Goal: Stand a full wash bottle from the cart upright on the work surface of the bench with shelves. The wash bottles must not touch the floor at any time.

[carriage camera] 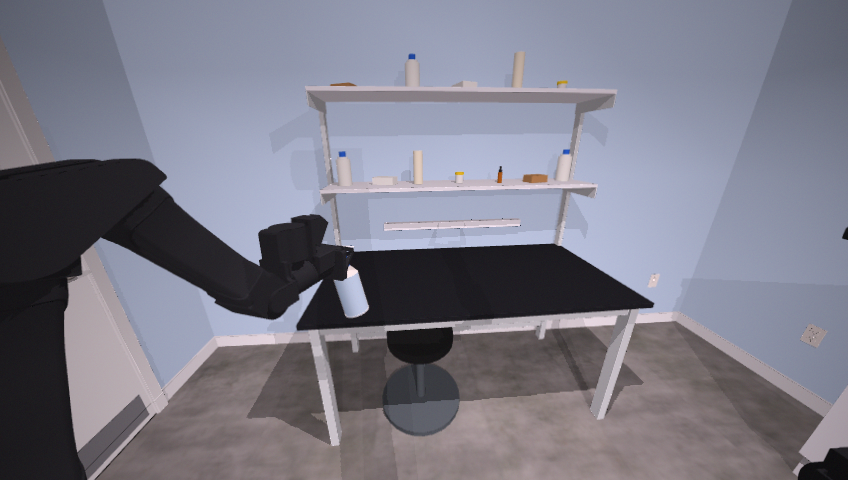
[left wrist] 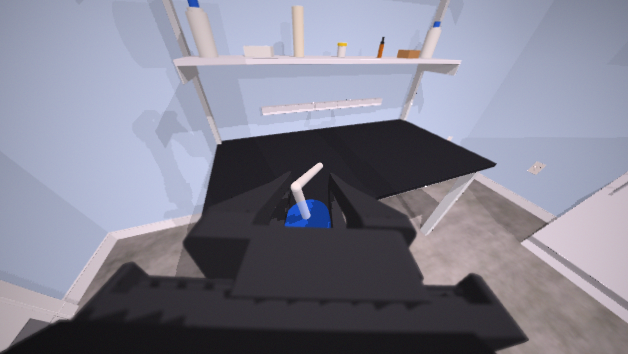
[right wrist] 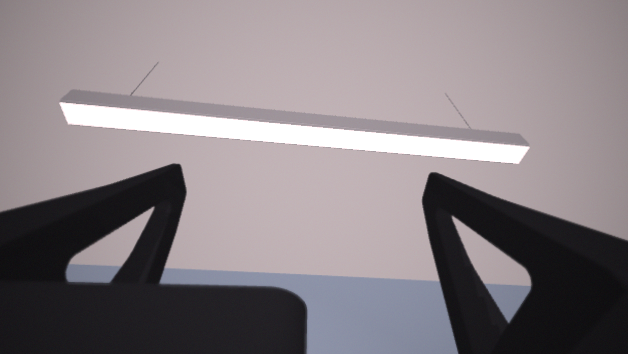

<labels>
my left gripper: carriage camera; left wrist; not seen in the right wrist view (out of frame)
same spot on bench with shelves: (left wrist: 382, 159) = (carriage camera: 498, 283)
same spot on my left gripper: (left wrist: 367, 259) = (carriage camera: 331, 247)
</labels>
